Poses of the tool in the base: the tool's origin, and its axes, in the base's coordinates. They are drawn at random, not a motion.
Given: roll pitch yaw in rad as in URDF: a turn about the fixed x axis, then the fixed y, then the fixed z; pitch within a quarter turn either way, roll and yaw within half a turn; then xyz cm.
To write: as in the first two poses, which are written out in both.
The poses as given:
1: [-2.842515 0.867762 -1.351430 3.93 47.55 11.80]
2: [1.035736 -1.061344 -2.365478 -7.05 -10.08 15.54]
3: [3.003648 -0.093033 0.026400 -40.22 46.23 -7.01]
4: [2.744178 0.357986 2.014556 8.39 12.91 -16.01]
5: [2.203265 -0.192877 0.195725 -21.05 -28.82 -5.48]
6: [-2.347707 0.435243 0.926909 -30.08 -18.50 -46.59]
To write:
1: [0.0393 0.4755 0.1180 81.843 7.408 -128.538]
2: [-0.0705 -0.1008 0.1554 -111.290 -16.555 -74.964]
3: [-0.4022 0.4623 -0.0701 -0.770 5.487 172.204]
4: [0.0839 0.1291 -0.1601 -117.437 29.226 171.724]
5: [-0.2105 -0.2882 -0.0548 2.183 15.546 127.028]
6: [-0.3008 -0.1850 -0.4659 -34.934 -48.396 -163.223]
